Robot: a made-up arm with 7 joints. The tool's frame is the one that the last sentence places.
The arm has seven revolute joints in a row. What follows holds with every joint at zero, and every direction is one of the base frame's.
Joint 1 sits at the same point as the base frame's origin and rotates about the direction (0, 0.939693, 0.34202).
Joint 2 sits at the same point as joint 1 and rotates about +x.
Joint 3 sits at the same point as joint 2 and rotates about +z.
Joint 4 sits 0.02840 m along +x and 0.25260 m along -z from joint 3 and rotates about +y.
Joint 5 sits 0.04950 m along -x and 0.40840 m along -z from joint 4 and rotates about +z.
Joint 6 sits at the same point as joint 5 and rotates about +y.
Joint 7 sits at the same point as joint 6 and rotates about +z.
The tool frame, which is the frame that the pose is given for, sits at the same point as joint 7; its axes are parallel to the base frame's.
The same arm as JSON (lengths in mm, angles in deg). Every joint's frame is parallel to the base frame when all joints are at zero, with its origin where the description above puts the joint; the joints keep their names.
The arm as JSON. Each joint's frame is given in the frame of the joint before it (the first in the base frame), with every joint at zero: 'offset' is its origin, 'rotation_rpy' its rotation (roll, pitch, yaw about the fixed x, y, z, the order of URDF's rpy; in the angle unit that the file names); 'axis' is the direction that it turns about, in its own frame. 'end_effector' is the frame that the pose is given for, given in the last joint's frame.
{
  "length_unit": "mm",
  "angle_unit": "deg",
  "chain": [
    {
      "id": "joint 1",
      "offset": [
        0.0,
        0.0,
        0.0
      ],
      "rotation_rpy": [
        0.0,
        0.0,
        0.0
      ],
      "axis": [
        0.0,
        0.9397,
        0.342
      ]
    },
    {
      "id": "joint 2",
      "offset": [
        0.0,
        0.0,
        0.0
      ],
      "rotation_rpy": [
        0.0,
        0.0,
        0.0
      ],
      "axis": [
        1.0,
        0.0,
        0.0
      ]
    },
    {
      "id": "joint 3",
      "offset": [
        0.0,
        0.0,
        0.0
      ],
      "rotation_rpy": [
        0.0,
        0.0,
        0.0
      ],
      "axis": [
        0.0,
        0.0,
        1.0
      ]
    },
    {
      "id": "joint 4",
      "offset": [
        28.4,
        0.0,
        -252.6
      ],
      "rotation_rpy": [
        0.0,
        0.0,
        0.0
      ],
      "axis": [
        0.0,
        1.0,
        0.0
      ]
    },
    {
      "id": "joint 5",
      "offset": [
        -49.5,
        0.0,
        -408.4
      ],
      "rotation_rpy": [
        0.0,
        0.0,
        0.0
      ],
      "axis": [
        0.0,
        0.0,
        1.0
      ]
    },
    {
      "id": "joint 6",
      "offset": [
        0.0,
        0.0,
        0.0
      ],
      "rotation_rpy": [
        0.0,
        0.0,
        0.0
      ],
      "axis": [
        0.0,
        1.0,
        0.0
      ]
    },
    {
      "id": "joint 7",
      "offset": [
        0.0,
        0.0,
        0.0
      ],
      "rotation_rpy": [
        0.0,
        0.0,
        0.0
      ],
      "axis": [
        0.0,
        0.0,
        1.0
      ]
    }
  ],
  "end_effector": {
    "offset": [
      0.0,
      0.0,
      0.0
    ],
    "rotation_rpy": [
      0.0,
      0.0,
      0.0
    ]
  }
}

